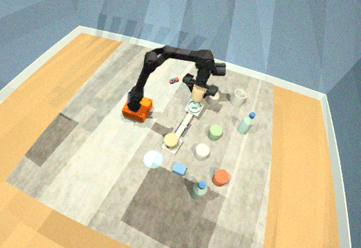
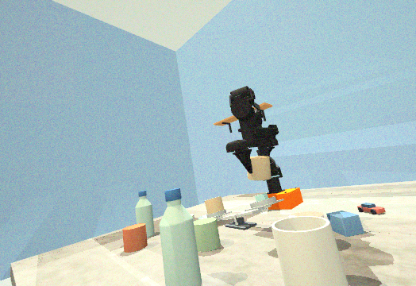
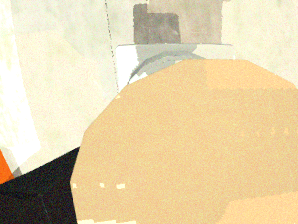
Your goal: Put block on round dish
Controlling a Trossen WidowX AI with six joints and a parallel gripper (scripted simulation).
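My gripper tip is now 80 mm above the pale green block and 10 mm to the left of it. From my gripper tip the other things lie so: tan cup (290 mm to the right, 110 mm below, 50 mm behind); then orange cylinder (360 mm to the right, 270 mm ahead, 130 mm below); then white round dish (380 mm to the right, 170 mm below, 100 mm behind).
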